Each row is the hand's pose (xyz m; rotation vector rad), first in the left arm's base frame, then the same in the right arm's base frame.
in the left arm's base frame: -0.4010 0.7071 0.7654 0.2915 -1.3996 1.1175
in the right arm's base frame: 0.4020 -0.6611 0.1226 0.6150 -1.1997 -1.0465
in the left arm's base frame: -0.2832 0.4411 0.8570 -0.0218 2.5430 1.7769
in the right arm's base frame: 0.1799 -0.6963 -0.0835 1.7074 0.2760 2.4077
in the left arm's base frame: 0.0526 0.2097 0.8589 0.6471 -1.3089 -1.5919
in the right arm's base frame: 0.0952 -0.7046 -0.4823 0.0196 -0.3188 2.9259
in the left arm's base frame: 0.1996 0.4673 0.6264 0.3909 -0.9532 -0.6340
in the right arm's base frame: 0.4513 -0.5923 -0.5334 0.8118 0.1826 -2.4030
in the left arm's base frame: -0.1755 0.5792 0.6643 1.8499 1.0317 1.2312
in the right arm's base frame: 0.4044 -0.5788 -0.1432 -2.6722 1.0229 -0.4126
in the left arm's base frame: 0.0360 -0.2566 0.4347 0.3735 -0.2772 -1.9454
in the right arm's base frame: -0.1699 -0.1721 -0.6915 -0.4090 -1.4305 2.3221
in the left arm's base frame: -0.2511 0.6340 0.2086 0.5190 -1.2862 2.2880
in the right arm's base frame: 0.5832 -0.1523 -0.0923 0.5389 -1.9004 -0.0249
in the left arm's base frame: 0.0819 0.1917 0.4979 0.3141 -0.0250 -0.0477
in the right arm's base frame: 0.2146 -0.3685 -0.5480 1.7144 0.4734 -1.4032
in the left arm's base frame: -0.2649 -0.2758 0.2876 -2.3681 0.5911 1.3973
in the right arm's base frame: -0.2411 0.0356 -0.4378 -0.2365 0.5791 1.1339
